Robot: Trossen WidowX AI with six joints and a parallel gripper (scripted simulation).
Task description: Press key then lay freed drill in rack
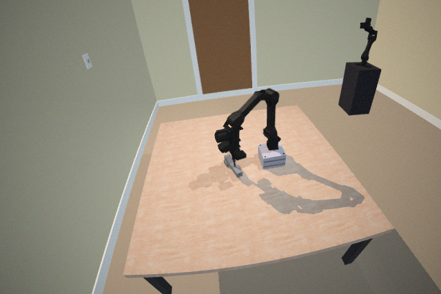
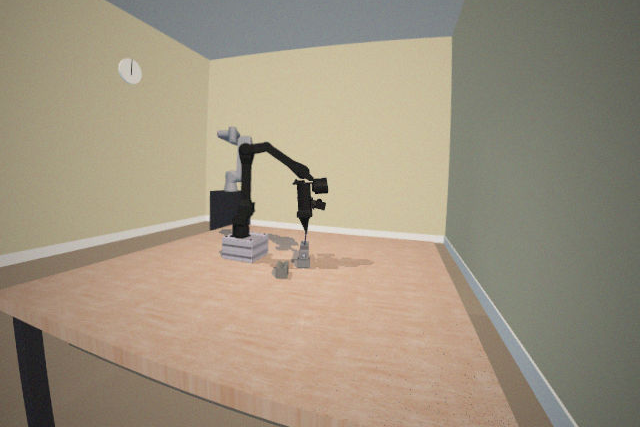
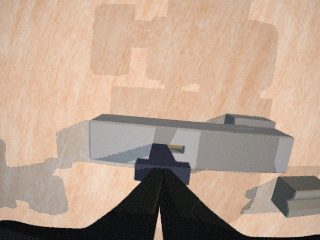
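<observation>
Now: the drill 2 cm ahead of my gripper tip, 5 cm to the right of it and 7 cm below it. The rest, counted from my gripper tip: grey rack 1 cm ahead, 22 cm to the right, 10 cm below.
</observation>
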